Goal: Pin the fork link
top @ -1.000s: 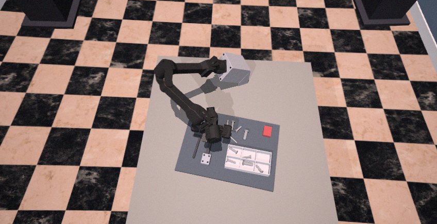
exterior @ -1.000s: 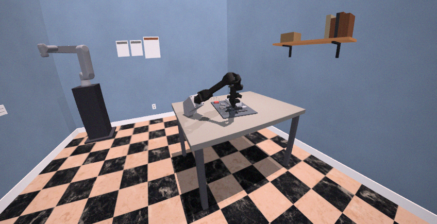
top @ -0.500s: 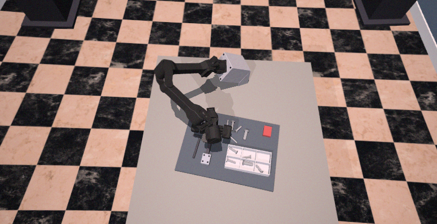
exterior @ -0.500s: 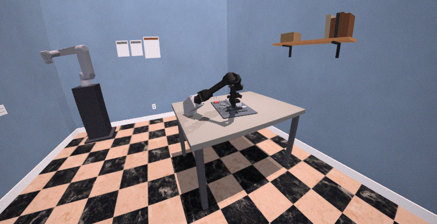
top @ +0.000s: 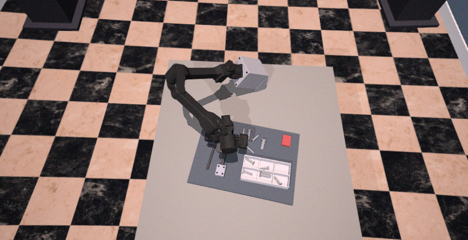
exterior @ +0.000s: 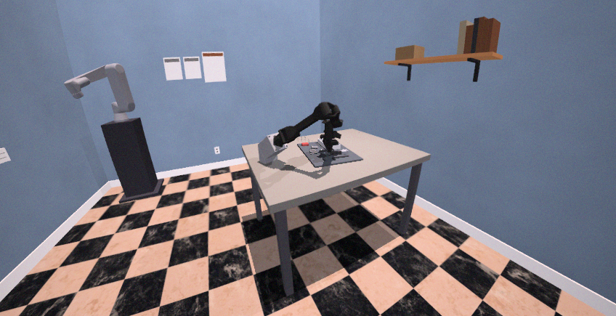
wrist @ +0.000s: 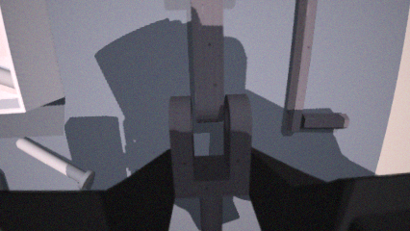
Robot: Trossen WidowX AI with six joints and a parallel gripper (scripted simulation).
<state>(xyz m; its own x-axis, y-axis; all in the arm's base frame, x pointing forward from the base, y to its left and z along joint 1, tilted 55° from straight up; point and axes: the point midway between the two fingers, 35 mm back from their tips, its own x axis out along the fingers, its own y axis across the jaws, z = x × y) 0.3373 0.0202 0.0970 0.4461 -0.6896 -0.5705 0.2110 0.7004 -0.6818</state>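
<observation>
My gripper is now 30 mm above the dark fork link. Also, from my hand: dark l-shaped bar (20 mm ahead, 70 mm to the right, 60 mm below); eye plate (40 mm ahead, 10 mm to the right, 50 mm below); dark mat (50 mm ahead, 90 mm to the left, 70 mm below).
</observation>
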